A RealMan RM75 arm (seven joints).
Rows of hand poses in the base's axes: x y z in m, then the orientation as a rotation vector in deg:
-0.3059 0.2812 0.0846 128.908 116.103 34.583
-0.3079 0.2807 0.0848 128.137 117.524 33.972
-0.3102 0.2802 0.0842 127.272 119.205 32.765
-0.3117 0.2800 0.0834 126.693 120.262 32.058
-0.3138 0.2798 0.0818 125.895 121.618 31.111
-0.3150 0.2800 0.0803 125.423 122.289 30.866
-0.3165 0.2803 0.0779 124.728 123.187 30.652
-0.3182 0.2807 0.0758 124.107 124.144 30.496
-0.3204 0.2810 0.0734 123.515 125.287 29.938
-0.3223 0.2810 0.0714 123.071 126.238 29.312
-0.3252 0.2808 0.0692 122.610 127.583 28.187
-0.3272 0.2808 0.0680 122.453 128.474 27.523
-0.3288 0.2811 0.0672 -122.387 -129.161 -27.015
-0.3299 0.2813 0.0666 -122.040 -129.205 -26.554
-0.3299 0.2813 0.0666 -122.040 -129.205 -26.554
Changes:
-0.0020 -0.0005 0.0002 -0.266 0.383 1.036
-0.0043 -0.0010 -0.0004 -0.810 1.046 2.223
-0.0058 -0.0012 -0.0012 -1.130 1.432 2.983
-0.0079 -0.0014 -0.0028 -1.579 1.920 3.974
-0.0091 -0.0012 -0.0043 -1.714 2.041 4.499
-0.0106 -0.0009 -0.0067 -1.862 2.130 5.226
-0.0123 -0.0005 -0.0088 -1.910 2.272 5.969
-0.0145 -0.0002 -0.0112 -2.084 2.666 6.792
-0.0164 -0.0002 -0.0132 -2.285 3.085 7.454
-0.0193 -0.0004 -0.0154 -2.598 3.866 8.328
-0.0213 -0.0004 -0.0166 -2.675 4.441 8.861
-0.0229 -0.0001 -0.0174 -2.663 4.948 9.265
-0.0240 0.0001 -0.0180 -2.673 5.307 9.491
-0.0240 0.0001 -0.0180 -2.673 5.307 9.491

